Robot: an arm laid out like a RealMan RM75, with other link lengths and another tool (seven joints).
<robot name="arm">
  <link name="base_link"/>
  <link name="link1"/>
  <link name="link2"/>
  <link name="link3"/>
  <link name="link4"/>
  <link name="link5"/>
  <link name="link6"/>
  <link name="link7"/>
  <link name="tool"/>
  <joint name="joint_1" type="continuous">
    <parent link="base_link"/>
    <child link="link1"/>
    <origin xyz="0 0 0.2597"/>
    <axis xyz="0 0 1"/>
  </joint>
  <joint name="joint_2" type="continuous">
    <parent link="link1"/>
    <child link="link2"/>
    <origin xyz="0 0 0" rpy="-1.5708 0 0"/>
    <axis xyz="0 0 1"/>
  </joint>
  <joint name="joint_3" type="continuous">
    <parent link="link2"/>
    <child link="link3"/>
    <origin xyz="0 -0.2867 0" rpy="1.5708 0 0"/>
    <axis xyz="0 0 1"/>
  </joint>
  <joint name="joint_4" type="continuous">
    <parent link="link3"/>
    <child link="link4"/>
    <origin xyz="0 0 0" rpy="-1.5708 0 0"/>
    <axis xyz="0 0 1"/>
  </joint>
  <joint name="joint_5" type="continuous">
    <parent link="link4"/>
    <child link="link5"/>
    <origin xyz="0 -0.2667 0" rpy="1.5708 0 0"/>
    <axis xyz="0 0 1"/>
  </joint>
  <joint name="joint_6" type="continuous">
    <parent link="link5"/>
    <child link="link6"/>
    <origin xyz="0 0 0" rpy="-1.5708 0 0"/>
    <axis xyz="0 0 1"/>
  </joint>
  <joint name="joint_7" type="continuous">
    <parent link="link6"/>
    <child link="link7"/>
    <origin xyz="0 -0.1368 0" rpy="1.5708 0 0"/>
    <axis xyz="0 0 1"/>
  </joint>
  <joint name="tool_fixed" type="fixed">
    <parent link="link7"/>
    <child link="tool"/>
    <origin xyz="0.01 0.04 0.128" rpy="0 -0.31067 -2.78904"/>
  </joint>
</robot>
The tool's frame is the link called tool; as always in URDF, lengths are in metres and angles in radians. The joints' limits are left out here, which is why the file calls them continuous.
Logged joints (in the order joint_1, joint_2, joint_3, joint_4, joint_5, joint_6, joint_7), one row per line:
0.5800, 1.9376, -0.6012, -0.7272, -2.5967, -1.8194, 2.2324
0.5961, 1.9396, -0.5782, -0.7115, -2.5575, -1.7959, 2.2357
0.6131, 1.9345, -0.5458, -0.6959, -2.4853, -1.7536, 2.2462
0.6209, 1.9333, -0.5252, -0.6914, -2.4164, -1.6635, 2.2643
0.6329, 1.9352, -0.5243, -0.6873, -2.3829, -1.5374, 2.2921
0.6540, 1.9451, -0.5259, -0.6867, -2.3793, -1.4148, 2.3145
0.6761, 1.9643, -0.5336, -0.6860, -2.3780, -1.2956, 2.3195
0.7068, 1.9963, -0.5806, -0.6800, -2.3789, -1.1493, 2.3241
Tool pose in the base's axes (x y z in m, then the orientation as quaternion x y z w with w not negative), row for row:
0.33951, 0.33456, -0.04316, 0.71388, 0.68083, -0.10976, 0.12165
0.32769, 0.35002, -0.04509, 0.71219, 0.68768, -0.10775, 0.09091
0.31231, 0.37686, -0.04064, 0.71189, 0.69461, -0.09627, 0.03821
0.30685, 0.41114, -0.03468, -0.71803, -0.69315, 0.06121, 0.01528
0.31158, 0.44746, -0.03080, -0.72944, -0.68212, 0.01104, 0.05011
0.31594, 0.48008, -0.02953, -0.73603, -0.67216, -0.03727, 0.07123
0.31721, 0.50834, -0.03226, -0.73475, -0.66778, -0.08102, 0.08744
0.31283, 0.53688, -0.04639, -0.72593, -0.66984, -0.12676, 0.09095
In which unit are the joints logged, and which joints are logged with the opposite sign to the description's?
The joints are logged in radians. Opposite sign: none.
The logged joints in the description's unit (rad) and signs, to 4 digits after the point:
0.5800, 1.9376, -0.6012, -0.7272, -2.5967, -1.8194, 2.2324
0.5961, 1.9396, -0.5782, -0.7115, -2.5575, -1.7959, 2.2357
0.6131, 1.9345, -0.5458, -0.6959, -2.4853, -1.7536, 2.2462
0.6209, 1.9333, -0.5252, -0.6914, -2.4164, -1.6635, 2.2643
0.6329, 1.9352, -0.5243, -0.6873, -2.3829, -1.5374, 2.2921
0.6540, 1.9451, -0.5259, -0.6867, -2.3793, -1.4148, 2.3145
0.6761, 1.9643, -0.5336, -0.6860, -2.3780, -1.2956, 2.3195
0.7068, 1.9963, -0.5806, -0.6800, -2.3789, -1.1493, 2.3241

